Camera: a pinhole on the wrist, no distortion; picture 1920 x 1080 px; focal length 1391.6 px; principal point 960.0 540.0 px. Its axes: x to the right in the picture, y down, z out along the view. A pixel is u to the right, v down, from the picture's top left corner.
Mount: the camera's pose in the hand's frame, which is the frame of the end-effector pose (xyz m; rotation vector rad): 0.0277 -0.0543 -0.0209 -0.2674 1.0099 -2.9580
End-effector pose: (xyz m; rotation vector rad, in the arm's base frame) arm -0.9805 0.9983 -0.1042 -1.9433 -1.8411 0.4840
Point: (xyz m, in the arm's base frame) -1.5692 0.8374 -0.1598
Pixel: 1819 868
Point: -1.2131 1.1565 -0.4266
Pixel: outside the picture
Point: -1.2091 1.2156 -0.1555
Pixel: 241 366
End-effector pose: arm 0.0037 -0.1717 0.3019 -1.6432 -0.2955 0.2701
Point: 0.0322 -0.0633 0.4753
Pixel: 842 894
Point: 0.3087 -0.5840 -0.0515
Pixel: behind the camera
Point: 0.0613 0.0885 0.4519
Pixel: 587 260
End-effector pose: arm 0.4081 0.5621 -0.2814 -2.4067 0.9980 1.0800
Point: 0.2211 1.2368 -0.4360
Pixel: outside the picture
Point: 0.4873 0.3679 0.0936
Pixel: behind the camera
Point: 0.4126 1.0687 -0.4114
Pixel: 1703 610
